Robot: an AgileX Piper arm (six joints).
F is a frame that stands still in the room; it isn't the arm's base.
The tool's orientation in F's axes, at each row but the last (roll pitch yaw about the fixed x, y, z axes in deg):
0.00 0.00 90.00
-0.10 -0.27 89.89
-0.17 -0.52 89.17
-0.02 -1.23 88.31
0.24 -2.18 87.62
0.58 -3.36 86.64
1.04 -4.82 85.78
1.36 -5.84 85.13
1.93 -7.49 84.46
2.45 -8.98 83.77
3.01 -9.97 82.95
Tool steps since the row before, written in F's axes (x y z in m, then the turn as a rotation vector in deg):
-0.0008 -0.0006 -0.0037 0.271 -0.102 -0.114
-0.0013 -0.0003 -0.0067 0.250 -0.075 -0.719
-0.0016 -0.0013 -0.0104 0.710 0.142 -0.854
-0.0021 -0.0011 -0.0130 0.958 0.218 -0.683
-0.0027 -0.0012 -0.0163 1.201 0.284 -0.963
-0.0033 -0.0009 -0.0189 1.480 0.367 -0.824
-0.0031 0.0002 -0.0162 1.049 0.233 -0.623
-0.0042 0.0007 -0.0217 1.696 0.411 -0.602
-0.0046 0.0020 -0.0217 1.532 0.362 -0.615
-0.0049 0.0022 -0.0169 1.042 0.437 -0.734
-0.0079 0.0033 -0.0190 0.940 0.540 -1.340
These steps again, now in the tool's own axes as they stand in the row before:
-0.0006 0.0008 -0.0037 -0.102 -0.271 -0.114
-0.0003 0.0013 -0.0067 -0.078 -0.249 -0.719
-0.0014 0.0016 -0.0104 0.145 -0.705 -0.857
-0.0014 0.0021 -0.0130 0.231 -0.951 -0.688
-0.0019 0.0026 -0.0162 0.297 -1.192 -0.970
-0.0022 0.0031 -0.0188 0.404 -1.464 -0.834
-0.0014 0.0028 -0.0162 0.256 -1.041 -0.628
-0.0019 0.0037 -0.0217 0.489 -1.670 -0.616
-0.0013 0.0040 -0.0219 0.424 -1.512 -0.625
-0.0010 0.0044 -0.0172 0.426 -1.022 -0.767
-0.0010 0.0072 -0.0195 0.409 -0.941 -1.385

